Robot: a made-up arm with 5 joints. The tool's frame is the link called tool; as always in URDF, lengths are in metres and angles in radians. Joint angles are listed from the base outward.
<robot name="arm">
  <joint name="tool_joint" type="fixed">
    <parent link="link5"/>
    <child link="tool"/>
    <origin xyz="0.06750 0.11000 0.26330" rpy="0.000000 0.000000 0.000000"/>
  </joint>
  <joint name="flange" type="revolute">
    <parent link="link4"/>
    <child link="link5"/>
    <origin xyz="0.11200 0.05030 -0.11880" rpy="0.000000 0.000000 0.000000"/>
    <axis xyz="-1 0 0"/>
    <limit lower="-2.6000" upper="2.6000"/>
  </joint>
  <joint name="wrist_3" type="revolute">
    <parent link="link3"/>
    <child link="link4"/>
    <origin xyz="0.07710 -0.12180 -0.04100" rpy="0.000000 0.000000 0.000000"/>
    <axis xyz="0 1 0"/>
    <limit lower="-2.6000" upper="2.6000"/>
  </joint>
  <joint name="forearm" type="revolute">
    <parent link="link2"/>
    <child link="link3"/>
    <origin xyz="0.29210 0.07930 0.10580" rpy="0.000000 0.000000 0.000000"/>
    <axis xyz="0 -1 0"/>
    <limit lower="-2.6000" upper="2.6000"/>
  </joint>
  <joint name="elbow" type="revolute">
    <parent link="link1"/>
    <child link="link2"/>
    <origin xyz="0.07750 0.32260 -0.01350" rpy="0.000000 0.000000 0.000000"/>
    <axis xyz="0 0 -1"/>
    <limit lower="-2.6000" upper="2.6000"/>
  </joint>
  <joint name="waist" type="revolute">
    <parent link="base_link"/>
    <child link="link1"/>
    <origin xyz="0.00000 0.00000 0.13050" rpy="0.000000 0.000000 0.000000"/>
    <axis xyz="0 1 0"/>
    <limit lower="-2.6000" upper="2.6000"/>
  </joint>
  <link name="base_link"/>
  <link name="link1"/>
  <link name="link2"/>
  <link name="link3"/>
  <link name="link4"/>
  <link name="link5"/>
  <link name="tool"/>
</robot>
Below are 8 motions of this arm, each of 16 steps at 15 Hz.
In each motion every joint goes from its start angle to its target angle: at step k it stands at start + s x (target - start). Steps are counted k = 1, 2, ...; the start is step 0. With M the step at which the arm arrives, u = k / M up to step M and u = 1 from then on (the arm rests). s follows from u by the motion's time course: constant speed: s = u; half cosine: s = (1 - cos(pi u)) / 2; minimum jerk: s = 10 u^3 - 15 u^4 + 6 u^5.
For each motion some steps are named. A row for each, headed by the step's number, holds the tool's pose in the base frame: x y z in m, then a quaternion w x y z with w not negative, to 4 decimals.
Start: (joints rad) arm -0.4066 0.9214 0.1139 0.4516 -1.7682
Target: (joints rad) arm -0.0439 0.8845 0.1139 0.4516 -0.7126
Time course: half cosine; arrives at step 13
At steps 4, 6, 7, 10, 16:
4: 0.1982 -0.2608 0.1981 0.5439 0.7283 -0.2871 -0.3021
6: 0.2324 -0.2532 0.2452 0.6376 0.6453 -0.2217 -0.3575
7: 0.2585 -0.2445 0.2655 0.6826 0.5953 -0.1826 -0.3825
10: 0.3449 -0.2076 0.2932 0.7796 0.4506 -0.0705 -0.4291
16: 0.3839 -0.1877 0.2921 0.8096 0.3879 -0.0226 -0.4400

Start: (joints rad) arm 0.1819 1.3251 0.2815 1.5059 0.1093
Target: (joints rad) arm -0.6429 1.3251 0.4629 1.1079 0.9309
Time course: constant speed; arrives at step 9
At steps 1, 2, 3, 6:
1: 0.3707 -0.1769 0.0551 0.6675 0.2480 0.5121 -0.4804
2: 0.3948 -0.1657 0.0958 0.7128 0.2194 0.4821 -0.4597
3: 0.4127 -0.1534 0.1377 0.7528 0.1880 0.4490 -0.4431
6: 0.4329 -0.1156 0.2614 0.8383 0.0828 0.3373 -0.4203

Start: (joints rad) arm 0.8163 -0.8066 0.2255 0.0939 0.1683
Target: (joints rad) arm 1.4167 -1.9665 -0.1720 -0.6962 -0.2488
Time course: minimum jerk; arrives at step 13
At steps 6, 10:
6: 0.2648 0.8351 0.1620 0.7344 0.3882 0.3024 0.4675
10: 0.2405 0.7303 0.2927 0.4666 0.6977 0.3017 0.4521

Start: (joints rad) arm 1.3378 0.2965 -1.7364 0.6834 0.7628
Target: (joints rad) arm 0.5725 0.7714 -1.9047 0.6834 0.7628
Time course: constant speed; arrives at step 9
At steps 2, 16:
2: 0.0277 0.5334 -0.1510 0.1730 -0.1987 -0.9424 -0.2060
16: 0.2357 0.4647 -0.0900 0.1102 0.2986 0.9347 0.1585

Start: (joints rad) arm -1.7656 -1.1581 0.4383 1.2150 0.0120
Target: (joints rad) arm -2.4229 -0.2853 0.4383 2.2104 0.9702
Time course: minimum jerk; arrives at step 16
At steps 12, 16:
12: -0.1360 0.7037 0.3908 0.7676 -0.5434 -0.2658 -0.2116
16: -0.1526 0.6781 0.3647 0.7724 -0.5461 -0.2466 -0.2108

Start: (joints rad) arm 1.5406 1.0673 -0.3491 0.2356 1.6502
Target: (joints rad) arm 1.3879 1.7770 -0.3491 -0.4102 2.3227
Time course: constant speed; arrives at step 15
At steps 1, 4, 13, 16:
1: -0.2692 0.1030 -0.3506 0.0981 -0.4903 0.8323 0.2392
4: -0.2818 0.0168 -0.3137 0.0436 -0.5551 0.8018 0.2170
13: -0.3130 -0.2114 -0.0894 0.2067 0.6603 -0.7080 -0.1415
16: -0.3185 -0.2441 -0.0165 0.2741 0.6605 -0.6877 -0.1248

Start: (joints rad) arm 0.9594 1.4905 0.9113 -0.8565 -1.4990
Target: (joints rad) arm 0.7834 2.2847 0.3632 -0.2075 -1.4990
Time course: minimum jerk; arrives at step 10
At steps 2, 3, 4, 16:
2: 0.1540 -0.0259 0.4347 0.9490 -0.0373 -0.3084 0.0549
3: 0.1292 -0.0293 0.4599 0.9475 -0.0577 -0.3140 -0.0182
4: 0.0845 -0.0291 0.4952 0.9324 -0.0844 -0.3280 -0.1259
16: -0.1890 0.0879 0.5821 0.6906 -0.1357 -0.4507 -0.5490

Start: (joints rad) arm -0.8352 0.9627 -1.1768 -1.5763 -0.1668
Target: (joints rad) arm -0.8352 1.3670 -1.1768 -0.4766 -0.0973
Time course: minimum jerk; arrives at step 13
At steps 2, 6, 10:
2: 0.0793 0.0376 0.5434 0.7171 0.1679 -0.5360 -0.4127
6: 0.1246 -0.0733 0.4905 0.7643 0.2885 -0.3466 -0.4609
10: 0.1709 -0.1609 0.3636 0.7588 0.4480 -0.1131 -0.4590

